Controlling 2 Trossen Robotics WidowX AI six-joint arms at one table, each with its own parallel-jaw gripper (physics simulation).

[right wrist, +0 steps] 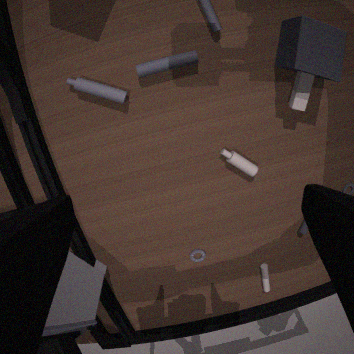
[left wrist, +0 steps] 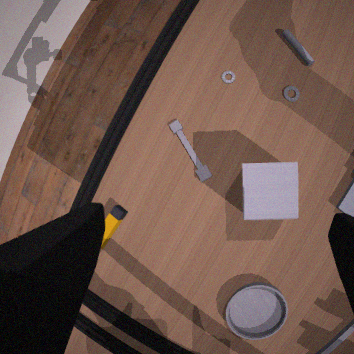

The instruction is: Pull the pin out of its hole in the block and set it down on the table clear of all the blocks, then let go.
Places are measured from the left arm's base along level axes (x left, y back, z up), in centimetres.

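Pixels of known places: left gripper, fingertip midpoint: (left wrist: 223, 222); right gripper, fingertip midpoint: (right wrist: 189, 203); right arm's base at its link origin: (right wrist: 50, 342).
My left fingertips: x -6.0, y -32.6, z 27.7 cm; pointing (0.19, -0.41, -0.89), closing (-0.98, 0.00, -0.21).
Ahead of a thing's pixels: the offset from my left fingertips to its top centre. "spot": to the spot under its first point.
A dark grey block {dz -25.7, dx -30.4, dy -11.5 cm} (right wrist: 311, 49) stands at the upper right of the right wrist view. A light square-ended pin {dz -27.8, dx -27.3, dy -14.7 cm} (right wrist: 301, 92) sticks out of its side, low over the table; its inner end is hidden. A pale block {dz -23.7, dx -3.7, dy -0.9 cm} (left wrist: 270, 190) sits right of centre in the left wrist view, and part of another block {spot: dz -30.3, dx -15.9, dy +0.2 cm} (left wrist: 348, 201) shows at the right edge. I cannot tell which of these is the dark one. My left gripper (left wrist: 223, 222) is open and empty, high above the table. My right gripper (right wrist: 189, 203) is open and empty, well away from the block and pin.
A round dish {dz -29.9, dx -4.0, dy +16.8 cm} (left wrist: 256, 311), a grey bar with square ends {dz -31.1, dx +7.3, dy -6.2 cm} (left wrist: 189, 150), a yellow-and-black tool {dz -29.9, dx +20.4, dy +7.8 cm} (left wrist: 113, 225), rings (left wrist: 228, 77) (right wrist: 198, 255) and a grey rod {dz -30.3, dx -8.8, dy -22.6 cm} (left wrist: 298, 47) lie around. Stepped cylinders {dz -30.1, dx -42.0, dy -34.8 cm} (right wrist: 101, 90) {dz -30.1, dx -23.5, dy -27.0 cm} (right wrist: 242, 163) and a two-tone rod {dz -30.1, dx -38.8, dy -26.4 cm} (right wrist: 167, 64) also lie on the table. A black rail (left wrist: 132, 105) edges it.
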